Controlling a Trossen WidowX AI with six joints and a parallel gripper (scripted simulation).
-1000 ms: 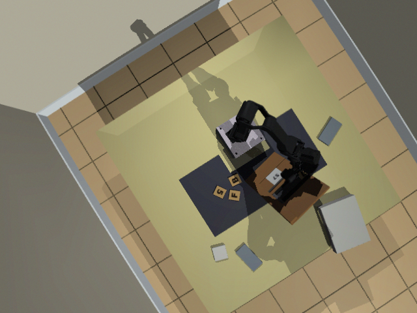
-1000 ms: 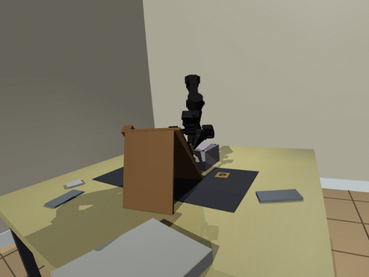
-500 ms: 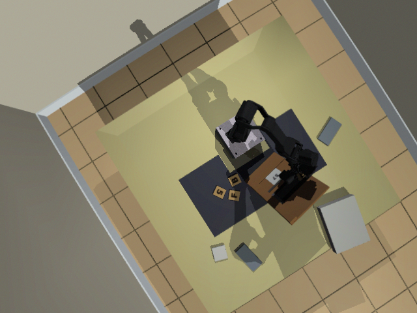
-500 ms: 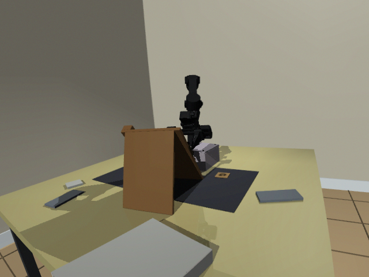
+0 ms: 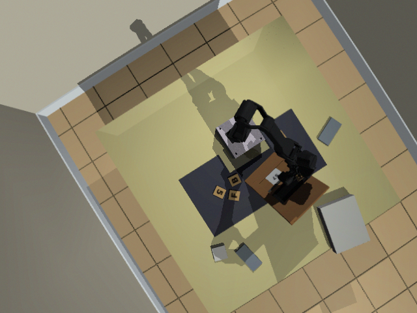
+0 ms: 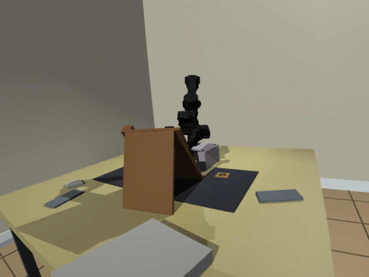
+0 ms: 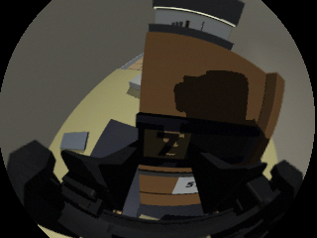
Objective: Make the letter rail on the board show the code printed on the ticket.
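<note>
Now: gripper tip 50 mm past the white ticket, 80 mm to the left of it and 80 mm above it. Round my gripper tip: dark mat: 160 mm behind, 130 mm to the right, 180 mm below; small white block: 120 mm ahead, 580 mm to the right, 170 mm below; large grey box: 420 mm ahead, 80 mm to the left, 160 mm below.
</note>
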